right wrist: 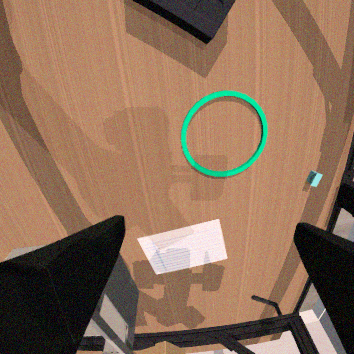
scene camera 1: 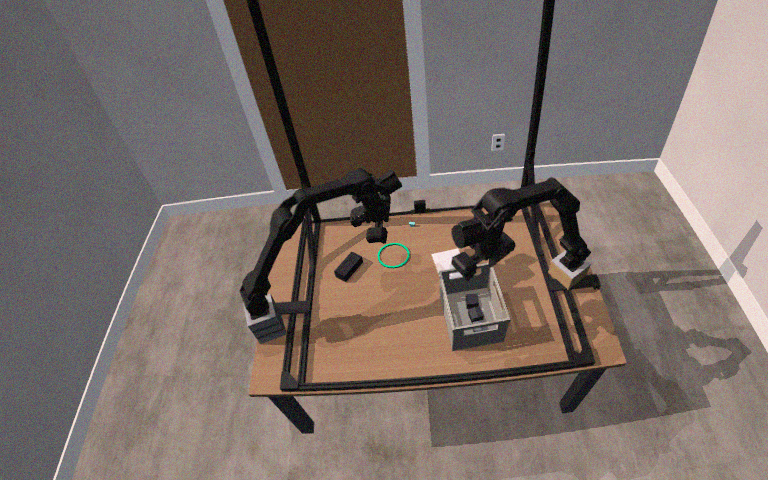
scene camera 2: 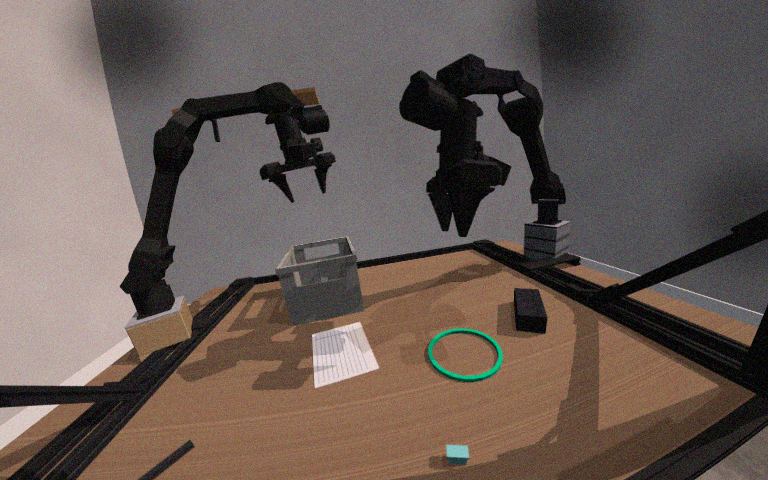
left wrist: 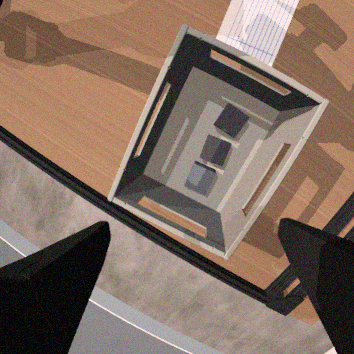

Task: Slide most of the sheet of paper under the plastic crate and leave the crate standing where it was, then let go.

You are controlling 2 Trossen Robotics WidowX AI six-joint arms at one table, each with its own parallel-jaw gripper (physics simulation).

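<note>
The white lined sheet of paper (scene camera 1: pixel 444 260) (scene camera 2: pixel 342 362) (left wrist: pixel 257 30) (right wrist: pixel 192 250) lies flat on the table. In scene camera 2 a narrow strip of wood shows between it and the crate. The grey plastic crate (scene camera 1: pixel 480 338) (scene camera 2: pixel 325 300) (left wrist: pixel 237 210) (right wrist: pixel 122 295) stands upright, with three dark blocks inside. My left gripper (scene camera 1: pixel 464 264) (scene camera 2: pixel 308 196) (left wrist: pixel 194 228) is open and empty, high above the crate. My right gripper (scene camera 1: pixel 376 234) (scene camera 2: pixel 454 232) (right wrist: pixel 210 228) is open and empty, above the table on the ring's side of the paper.
A green ring (scene camera 1: pixel 378 255) (scene camera 2: pixel 430 353) (right wrist: pixel 184 135) lies beside the paper. A black block (scene camera 1: pixel 348 266) (scene camera 2: pixel 530 311) (right wrist: pixel 190 15) lies beyond it. A small teal block (scene camera 1: pixel 411 224) (scene camera 2: pixel 457 454) (right wrist: pixel 314 178) lies near a table edge. Black rails frame the table.
</note>
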